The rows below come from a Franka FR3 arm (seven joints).
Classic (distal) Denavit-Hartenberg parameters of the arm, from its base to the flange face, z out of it. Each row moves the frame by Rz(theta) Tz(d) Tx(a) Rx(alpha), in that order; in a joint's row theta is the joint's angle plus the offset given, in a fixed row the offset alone. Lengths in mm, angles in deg.
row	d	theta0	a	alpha
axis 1	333	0	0	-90
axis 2	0	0	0	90
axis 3	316	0	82.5	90
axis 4	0	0	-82.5	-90
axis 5	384	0	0	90
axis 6	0	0	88	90
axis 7	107	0	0	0
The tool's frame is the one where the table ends.
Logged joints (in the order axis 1, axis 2, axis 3, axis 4, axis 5, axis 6, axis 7), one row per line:
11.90, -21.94, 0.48, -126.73, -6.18, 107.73, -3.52
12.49, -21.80, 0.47, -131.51, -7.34, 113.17, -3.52
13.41, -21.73, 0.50, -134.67, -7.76, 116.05, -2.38
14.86, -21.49, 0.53, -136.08, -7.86, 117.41, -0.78
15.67, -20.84, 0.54, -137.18, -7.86, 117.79, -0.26
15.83, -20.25, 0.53, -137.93, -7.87, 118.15, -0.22
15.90, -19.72, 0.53, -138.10, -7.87, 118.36, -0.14
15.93, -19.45, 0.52, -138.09, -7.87, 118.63, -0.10
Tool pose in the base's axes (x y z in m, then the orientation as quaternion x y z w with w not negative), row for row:
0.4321, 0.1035, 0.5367, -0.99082, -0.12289, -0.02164, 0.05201
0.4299, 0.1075, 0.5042, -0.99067, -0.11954, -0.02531, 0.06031
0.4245, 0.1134, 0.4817, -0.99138, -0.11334, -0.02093, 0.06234
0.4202, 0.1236, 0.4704, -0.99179, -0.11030, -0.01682, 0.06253
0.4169, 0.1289, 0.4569, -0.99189, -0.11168, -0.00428, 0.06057
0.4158, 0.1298, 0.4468, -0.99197, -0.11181, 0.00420, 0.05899
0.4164, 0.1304, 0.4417, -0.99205, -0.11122, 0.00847, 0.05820
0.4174, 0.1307, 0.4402, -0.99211, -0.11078, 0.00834, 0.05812
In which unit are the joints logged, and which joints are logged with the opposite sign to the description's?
The joints are logged in degrees. Opposite sign: axis 5.
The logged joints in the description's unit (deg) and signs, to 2 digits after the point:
11.90, -21.94, 0.48, -126.73, 6.18, 107.73, -3.52
12.49, -21.80, 0.47, -131.51, 7.34, 113.17, -3.52
13.41, -21.73, 0.50, -134.67, 7.76, 116.05, -2.38
14.86, -21.49, 0.53, -136.08, 7.86, 117.41, -0.78
15.67, -20.84, 0.54, -137.18, 7.86, 117.79, -0.26
15.83, -20.25, 0.53, -137.93, 7.87, 118.15, -0.22
15.90, -19.72, 0.53, -138.10, 7.87, 118.36, -0.14
15.93, -19.45, 0.52, -138.09, 7.87, 118.63, -0.10

